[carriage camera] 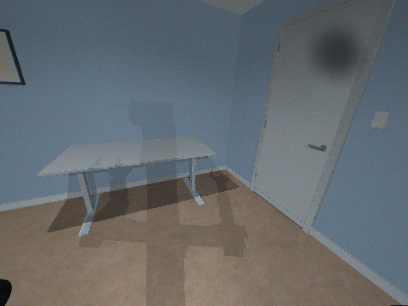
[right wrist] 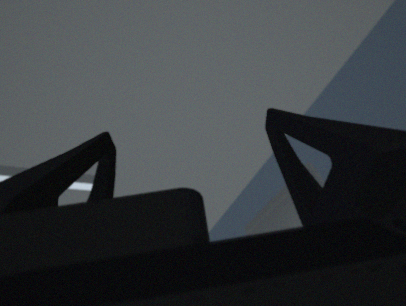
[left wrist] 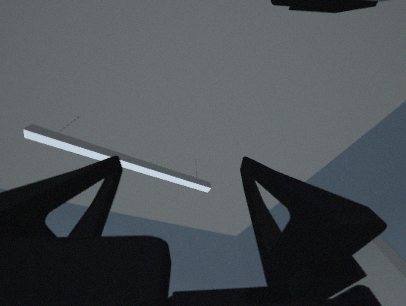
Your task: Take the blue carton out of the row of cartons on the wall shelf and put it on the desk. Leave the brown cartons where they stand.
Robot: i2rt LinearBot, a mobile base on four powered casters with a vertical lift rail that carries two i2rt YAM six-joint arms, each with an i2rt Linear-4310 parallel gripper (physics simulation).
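Observation:
The desk has a pale top on white legs and stands against the blue wall, left of the middle in the carriage camera view. The wall shelf, the blue carton and the brown cartons do not show in these views. My left gripper is open, its fingers wide apart, and points up toward the ceiling. My right gripper is open too, its fingers wide apart, with the ceiling behind it. Neither gripper has a thing between its fingers.
A white door with a lever handle is in the wall at the right. A framed picture hangs at the far left. Shadows of the robot lie on the brown floor. A long ceiling lamp hangs beyond the left fingers.

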